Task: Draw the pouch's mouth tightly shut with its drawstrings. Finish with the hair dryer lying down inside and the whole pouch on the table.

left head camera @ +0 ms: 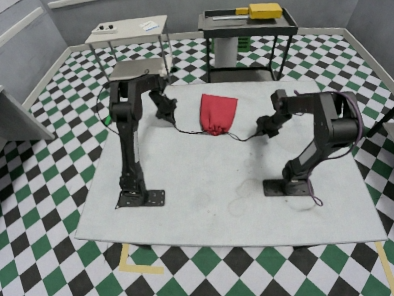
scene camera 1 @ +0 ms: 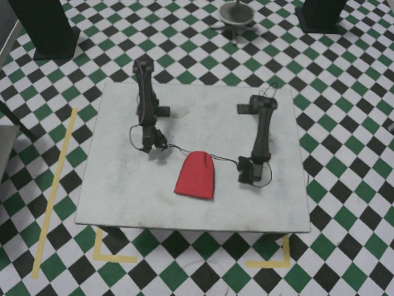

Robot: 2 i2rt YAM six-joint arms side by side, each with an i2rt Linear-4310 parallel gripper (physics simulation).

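Note:
The red pouch (left head camera: pixel 218 111) (scene camera 1: pixel 197 177) lies flat on the table (left head camera: pixel 200 215) (scene camera 1: pixel 120 200). Its mouth (left head camera: pixel 215 130) is gathered into tight folds on the side nearer the arm bases. The hair dryer does not show; whatever lies in the pouch is hidden by the cloth. A thin dark drawstring (left head camera: pixel 191 132) (scene camera 1: pixel 224 159) runs, slightly slack, from the mouth to my left gripper (left head camera: pixel 173 121) (scene camera 1: pixel 239 164), which is shut on it. The other drawstring (left head camera: pixel 243 140) (scene camera 1: pixel 177 148) sags between the mouth and my right gripper (left head camera: pixel 259 133) (scene camera 1: pixel 164 145), which is shut on it.
A black cart (left head camera: pixel 288 31) with a yellow box (left head camera: pixel 265 11) and a light grey cart (left head camera: pixel 127 36) stand beyond the table's far edge in the left head camera. A round stool (scene camera 1: pixel 236 13) stands on the floor in scene camera 1.

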